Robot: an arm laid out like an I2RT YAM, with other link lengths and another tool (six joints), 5 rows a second.
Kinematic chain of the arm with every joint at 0, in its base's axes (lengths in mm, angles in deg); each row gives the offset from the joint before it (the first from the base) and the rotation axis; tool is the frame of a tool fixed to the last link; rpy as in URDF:
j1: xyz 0 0 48.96 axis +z
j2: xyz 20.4 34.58 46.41 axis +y
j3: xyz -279.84 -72.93 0 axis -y
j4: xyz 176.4 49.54 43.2 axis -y
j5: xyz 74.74 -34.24 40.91 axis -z
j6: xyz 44.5 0 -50.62 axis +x
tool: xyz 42 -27 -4 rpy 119.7 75.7 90
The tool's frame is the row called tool.
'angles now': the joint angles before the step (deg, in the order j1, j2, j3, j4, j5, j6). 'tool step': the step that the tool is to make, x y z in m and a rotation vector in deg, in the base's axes. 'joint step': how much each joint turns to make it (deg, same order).
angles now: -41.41 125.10 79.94 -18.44 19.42 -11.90
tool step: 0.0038 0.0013 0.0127 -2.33 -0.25 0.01
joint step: 0.83 -1.39 0.64 -0.31 1.79 0.00
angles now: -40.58 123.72 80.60 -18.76 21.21 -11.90
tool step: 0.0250 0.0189 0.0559 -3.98 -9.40 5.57
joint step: 3.79 -7.87 1.46 0.48 -3.29 0.01
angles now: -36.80 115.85 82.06 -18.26 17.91 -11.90
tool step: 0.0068 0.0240 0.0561 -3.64 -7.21 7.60
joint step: 2.59 -8.95 -0.01 -0.14 -4.28 -2.99
